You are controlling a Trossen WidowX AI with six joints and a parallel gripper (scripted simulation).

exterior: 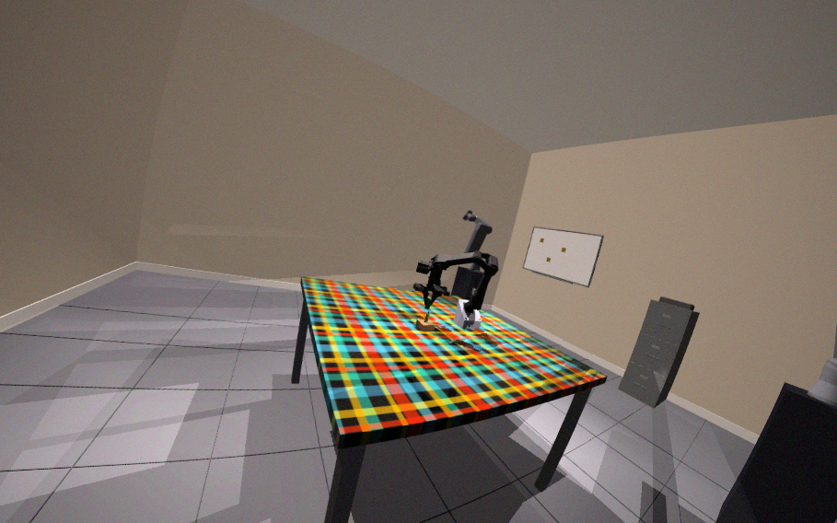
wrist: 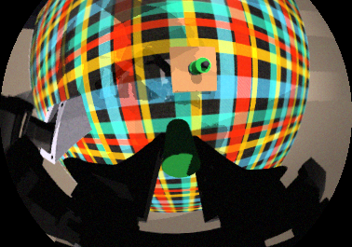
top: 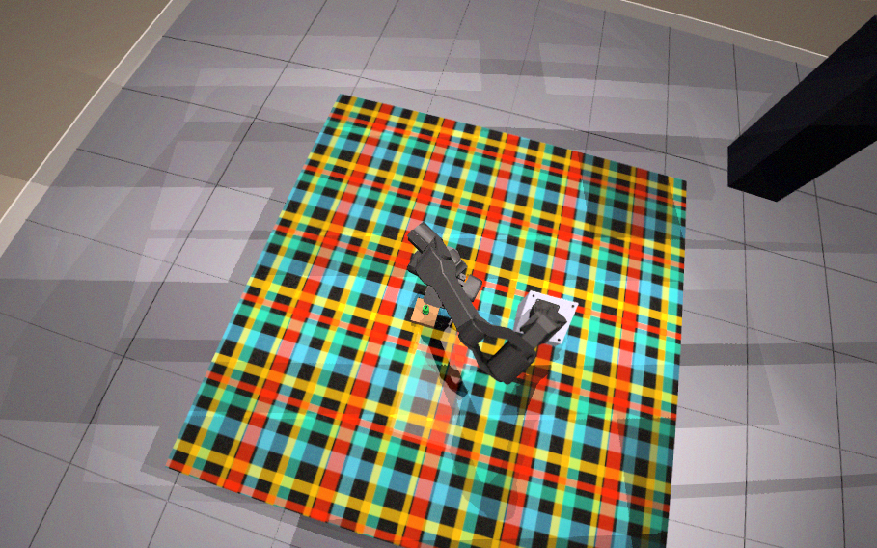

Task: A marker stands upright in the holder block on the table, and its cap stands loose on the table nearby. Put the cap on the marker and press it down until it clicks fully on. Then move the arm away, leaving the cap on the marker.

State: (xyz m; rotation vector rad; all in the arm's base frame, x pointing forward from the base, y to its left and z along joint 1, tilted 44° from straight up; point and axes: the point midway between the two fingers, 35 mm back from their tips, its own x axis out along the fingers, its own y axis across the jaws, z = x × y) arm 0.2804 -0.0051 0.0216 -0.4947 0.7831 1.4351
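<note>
My gripper tip is 8 cm above the holder block, 7 cm to the right of it and 3 cm short of it.
</note>
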